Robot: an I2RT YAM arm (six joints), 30 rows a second.
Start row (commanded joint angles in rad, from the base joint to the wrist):
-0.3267 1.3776 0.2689 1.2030 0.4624 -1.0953
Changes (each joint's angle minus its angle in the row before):
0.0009 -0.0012 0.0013 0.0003 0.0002 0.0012
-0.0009 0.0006 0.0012 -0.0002 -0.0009 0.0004
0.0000 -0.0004 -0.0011 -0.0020 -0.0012 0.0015
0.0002 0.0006 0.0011 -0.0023 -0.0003 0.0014
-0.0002 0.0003 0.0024 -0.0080 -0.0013 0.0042
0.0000 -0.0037 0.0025 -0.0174 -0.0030 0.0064
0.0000 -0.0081 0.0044 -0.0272 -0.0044 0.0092
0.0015 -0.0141 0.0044 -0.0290 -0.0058 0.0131
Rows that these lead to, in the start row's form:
-0.3258 1.3764 0.2702 1.2033 0.4626 -1.0941
-0.3267 1.3770 0.2714 1.2031 0.4617 -1.0937
-0.3267 1.3766 0.2703 1.2011 0.4605 -1.0922
-0.3265 1.3772 0.2714 1.1988 0.4602 -1.0908
-0.3267 1.3775 0.2738 1.1908 0.4589 -1.0866
-0.3267 1.3738 0.2763 1.1734 0.4559 -1.0802
-0.3267 1.3657 0.2807 1.1462 0.4515 -1.0710
-0.3252 1.3516 0.2851 1.1172 0.4457 -1.0579

